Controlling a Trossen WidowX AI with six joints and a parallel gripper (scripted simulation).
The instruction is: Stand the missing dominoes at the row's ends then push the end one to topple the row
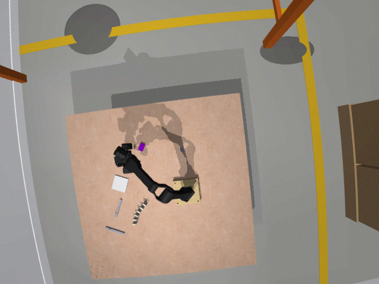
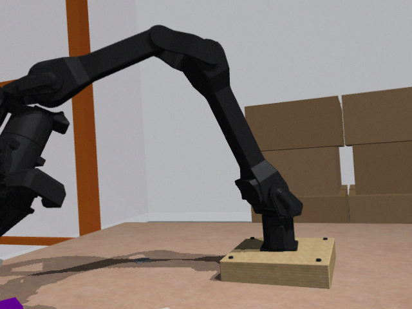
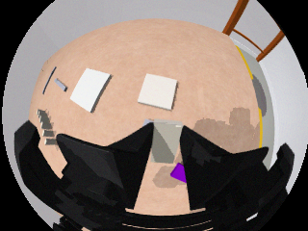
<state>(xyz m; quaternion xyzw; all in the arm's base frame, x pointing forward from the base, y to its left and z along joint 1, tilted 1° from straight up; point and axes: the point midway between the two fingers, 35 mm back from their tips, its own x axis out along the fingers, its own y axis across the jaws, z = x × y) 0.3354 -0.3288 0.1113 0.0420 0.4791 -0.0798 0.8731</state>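
Now: gripper tip 110 mm above the purple block, 100 mm past it and 40 mm to the left of it. The rest, counted from my gripper tip: small grey tile (380 mm behind, 110 mm below, 40 mm to the left).
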